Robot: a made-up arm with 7 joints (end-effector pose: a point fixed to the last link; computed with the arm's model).
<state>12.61 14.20 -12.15 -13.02 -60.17 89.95 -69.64</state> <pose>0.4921 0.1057 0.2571 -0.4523 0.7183 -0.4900 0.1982</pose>
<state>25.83 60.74 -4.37 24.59 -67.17 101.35 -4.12</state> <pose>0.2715 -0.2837 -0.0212 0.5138 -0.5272 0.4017 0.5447</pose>
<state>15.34 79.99 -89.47 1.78 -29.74 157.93 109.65</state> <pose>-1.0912 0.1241 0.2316 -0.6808 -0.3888 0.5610 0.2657</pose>
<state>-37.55 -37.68 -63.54 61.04 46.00 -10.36 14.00</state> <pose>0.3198 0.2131 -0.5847 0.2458 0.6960 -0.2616 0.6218</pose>
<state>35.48 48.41 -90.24 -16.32 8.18 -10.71 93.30</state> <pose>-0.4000 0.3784 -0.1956 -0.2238 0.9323 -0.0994 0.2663</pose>
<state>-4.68 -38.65 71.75 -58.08 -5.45 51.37 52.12</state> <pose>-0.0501 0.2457 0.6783 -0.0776 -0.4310 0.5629 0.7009</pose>
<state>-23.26 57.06 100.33 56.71 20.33 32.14 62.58</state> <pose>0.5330 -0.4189 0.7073 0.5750 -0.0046 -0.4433 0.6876</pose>
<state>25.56 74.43 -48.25 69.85 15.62 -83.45 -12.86</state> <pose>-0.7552 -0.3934 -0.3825 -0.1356 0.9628 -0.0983 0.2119</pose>
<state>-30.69 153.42 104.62 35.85 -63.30 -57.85 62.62</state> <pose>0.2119 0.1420 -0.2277 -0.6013 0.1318 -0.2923 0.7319</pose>
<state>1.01 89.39 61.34 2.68 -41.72 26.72 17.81</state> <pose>0.3026 0.1005 0.2656 0.2830 -0.1934 0.1987 0.9182</pose>
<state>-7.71 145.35 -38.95 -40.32 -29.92 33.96 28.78</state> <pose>-0.5578 0.2752 0.7221 0.4806 0.7363 -0.4758 0.0236</pose>
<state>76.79 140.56 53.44 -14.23 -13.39 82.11 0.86</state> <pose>0.0968 -0.1915 0.2480 0.5776 -0.3825 0.1143 0.7120</pose>
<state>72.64 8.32 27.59 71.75 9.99 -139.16 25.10</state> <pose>0.0963 -0.3833 1.4241 -0.2294 0.2065 -0.7908 0.5285</pose>
